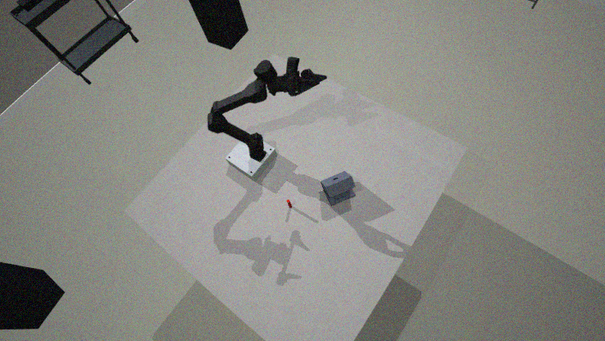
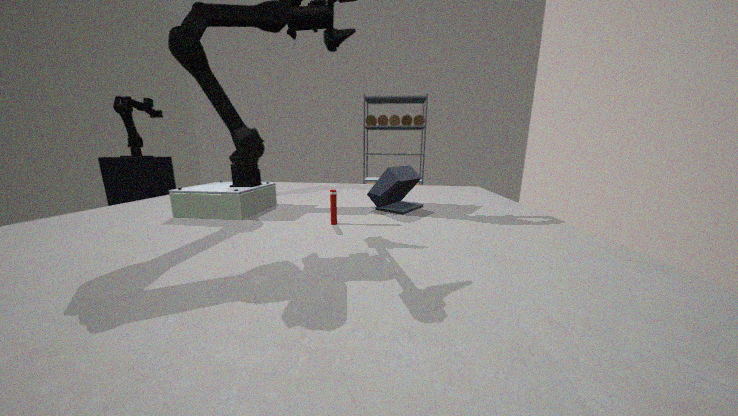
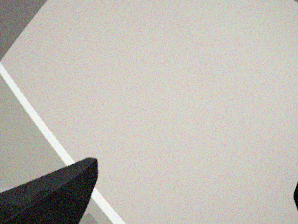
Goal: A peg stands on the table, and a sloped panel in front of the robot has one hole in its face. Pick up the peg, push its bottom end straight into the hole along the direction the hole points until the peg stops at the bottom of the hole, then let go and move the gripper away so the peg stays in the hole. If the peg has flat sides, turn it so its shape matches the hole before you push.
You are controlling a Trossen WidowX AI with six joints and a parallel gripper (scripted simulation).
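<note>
Right now the round red peg is 53 cm below my gripper tip, 32 cm to the right of it and 4 cm behind it. The rest, counted from my gripper tip: grey-blue sloped panel 52 cm below, 13 cm to the right, 12 cm ahead.
</note>
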